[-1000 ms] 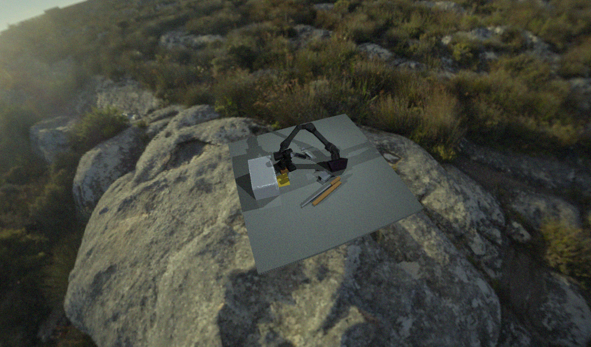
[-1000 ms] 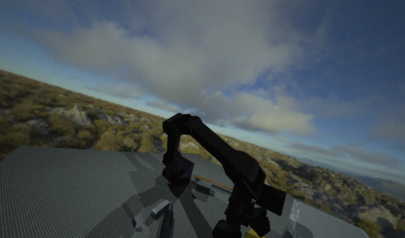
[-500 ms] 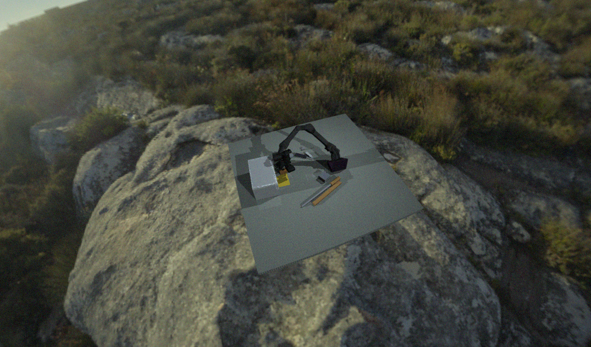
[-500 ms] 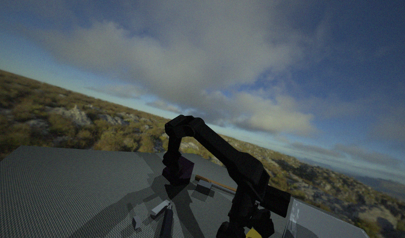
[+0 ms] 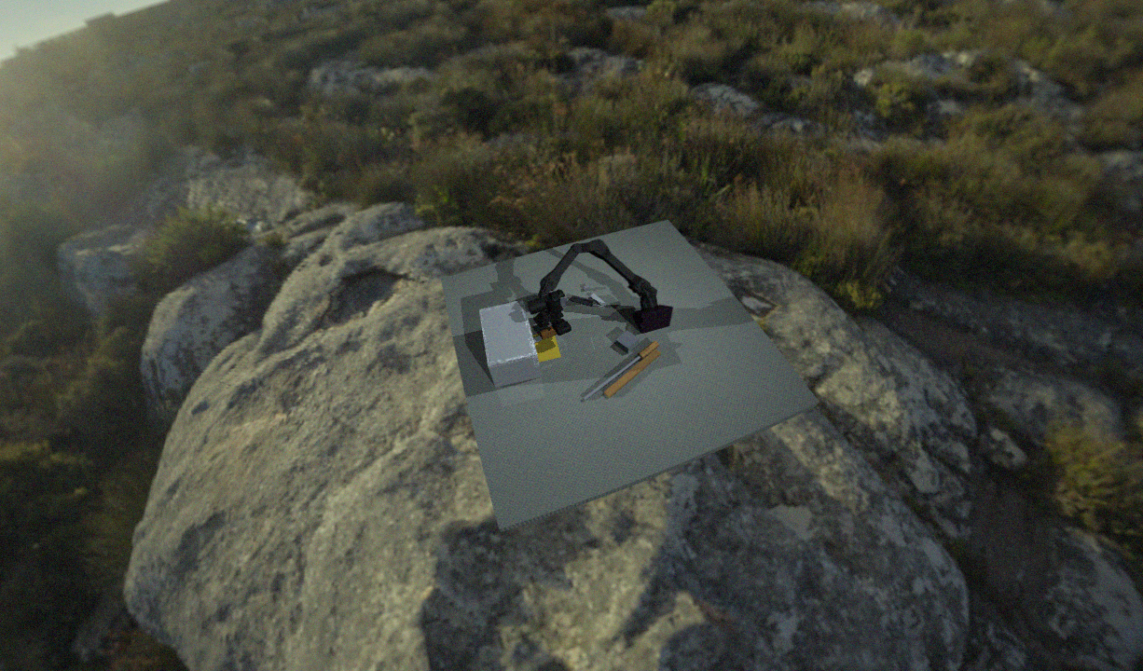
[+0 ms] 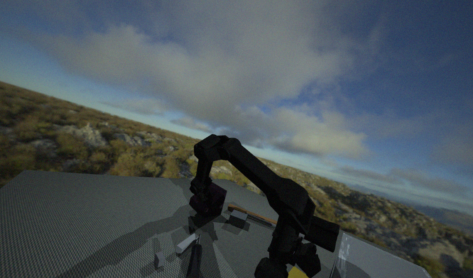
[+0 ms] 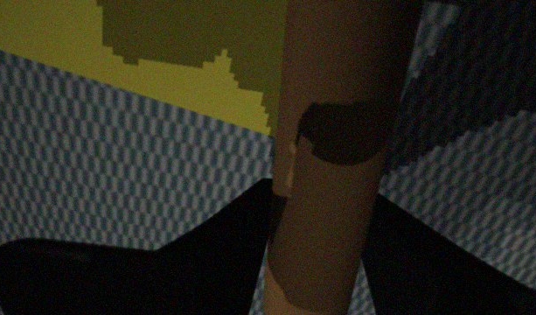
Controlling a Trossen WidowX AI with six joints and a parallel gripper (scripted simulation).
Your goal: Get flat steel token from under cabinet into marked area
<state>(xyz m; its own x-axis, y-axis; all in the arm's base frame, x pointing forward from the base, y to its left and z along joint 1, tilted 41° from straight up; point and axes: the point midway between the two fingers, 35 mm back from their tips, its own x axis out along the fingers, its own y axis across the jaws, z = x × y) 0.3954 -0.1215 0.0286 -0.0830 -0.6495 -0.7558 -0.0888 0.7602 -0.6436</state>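
Right now the grey bar is 240 mm behind my gripper tip and 90 mm to the right of it. Also, from my gripper tip: grey block 240 mm behind, 200 mm to the left, 10 mm above; then small grey cube 220 mm behind, 180 mm to the right; then wooden stick 340 mm to the left, 200 mm behind.
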